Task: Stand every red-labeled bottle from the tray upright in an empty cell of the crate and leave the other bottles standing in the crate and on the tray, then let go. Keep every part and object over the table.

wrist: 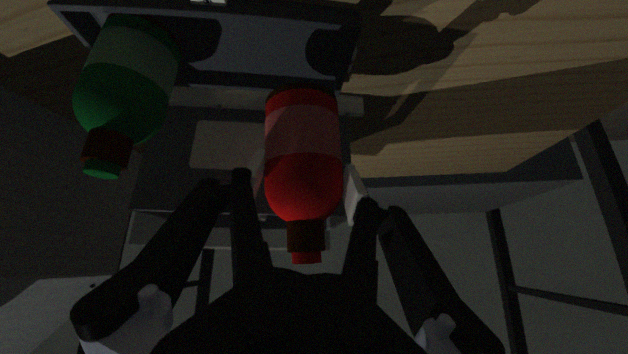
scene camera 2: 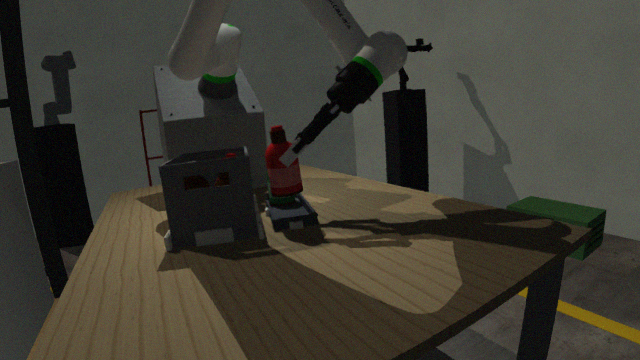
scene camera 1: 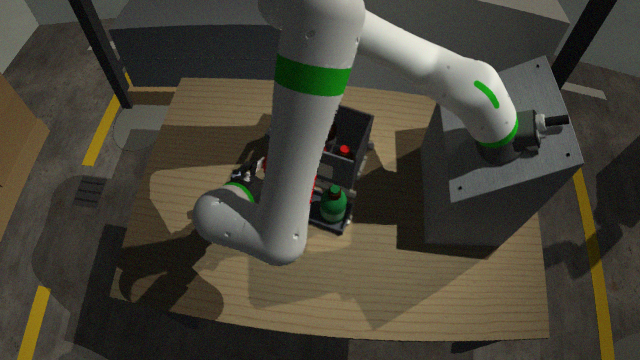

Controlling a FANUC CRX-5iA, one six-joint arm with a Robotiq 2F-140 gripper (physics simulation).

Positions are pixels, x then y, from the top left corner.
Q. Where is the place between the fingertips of the gripper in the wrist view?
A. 304, 169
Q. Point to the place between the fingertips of the gripper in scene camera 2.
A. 281, 163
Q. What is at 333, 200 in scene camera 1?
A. A green bottle.
